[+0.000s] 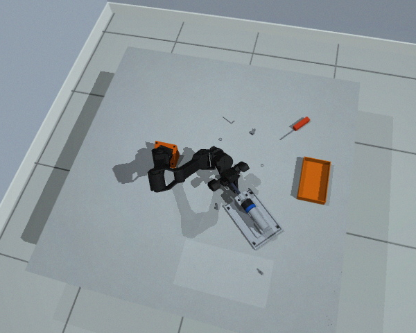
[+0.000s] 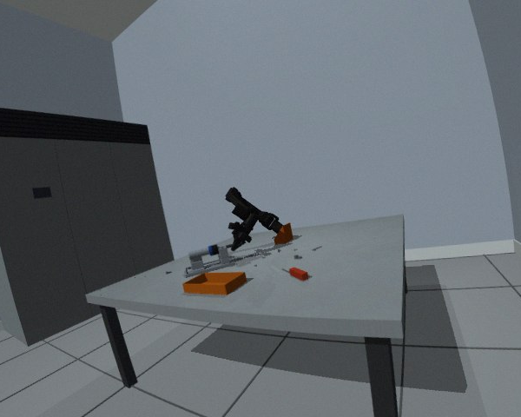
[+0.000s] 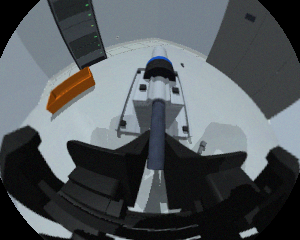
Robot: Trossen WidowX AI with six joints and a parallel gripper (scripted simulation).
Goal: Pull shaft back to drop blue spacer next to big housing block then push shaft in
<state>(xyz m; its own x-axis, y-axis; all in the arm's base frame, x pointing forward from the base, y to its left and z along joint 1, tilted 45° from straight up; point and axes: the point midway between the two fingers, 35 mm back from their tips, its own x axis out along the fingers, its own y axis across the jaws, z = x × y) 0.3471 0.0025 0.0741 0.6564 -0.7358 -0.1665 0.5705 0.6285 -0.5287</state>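
Right now the shaft is 4 cm ahead of my gripper tip, 3 cm to the right of it and 2 cm above it. Round my gripper tip: l-shaped key 16 cm behind, 37 cm to the left, 5 cm below; then blue spacer 8 cm ahead, 6 cm to the right, 2 cm above; then orange tray 30 cm ahead, 19 cm to the left, 5 cm below.
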